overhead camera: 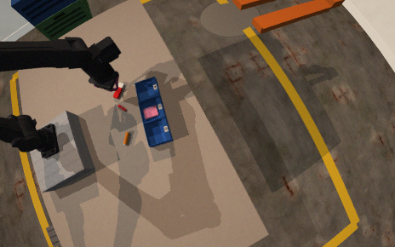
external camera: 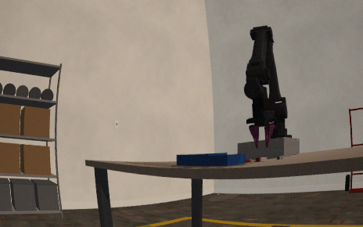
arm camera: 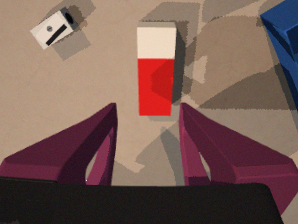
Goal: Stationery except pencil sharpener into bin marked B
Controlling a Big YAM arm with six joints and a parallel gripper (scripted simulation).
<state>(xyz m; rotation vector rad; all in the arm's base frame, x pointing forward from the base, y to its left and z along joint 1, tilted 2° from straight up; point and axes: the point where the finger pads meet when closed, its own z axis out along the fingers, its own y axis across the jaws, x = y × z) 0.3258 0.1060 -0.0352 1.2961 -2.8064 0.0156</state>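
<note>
The red-and-white eraser lies 10 mm ahead of my hand, 10 mm to the left of it and 50 mm below it. The rest, counted from my hand: pink eraser block (110 mm ahead, 140 mm to the right, 40 mm below); then small red piece (70 mm to the right, 50 mm below); then pencil sharpener (20 mm behind, 70 mm to the left, 50 mm below).
</note>
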